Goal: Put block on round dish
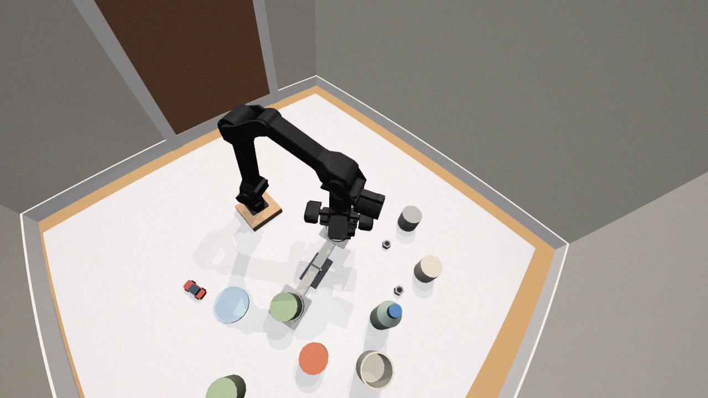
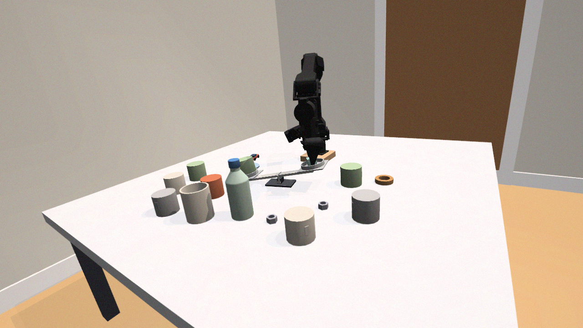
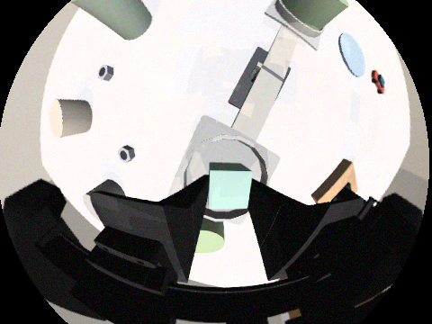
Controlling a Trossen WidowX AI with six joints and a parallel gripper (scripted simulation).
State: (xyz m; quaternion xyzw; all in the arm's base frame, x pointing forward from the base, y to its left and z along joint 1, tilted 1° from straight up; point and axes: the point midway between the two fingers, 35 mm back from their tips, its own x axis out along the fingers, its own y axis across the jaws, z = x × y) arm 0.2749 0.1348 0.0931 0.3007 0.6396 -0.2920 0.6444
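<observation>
Now: the dish 37 cm to the right of my gripper tip, 8 cm below it and 5 cm behind it. Also, from my gripper tip: bottle 27 cm ahead, 7 cm to the right, 3 cm above; then pale green block 1 cm above; then orange cup 28 cm to the right, 20 cm ahead, 4 cm below.
</observation>
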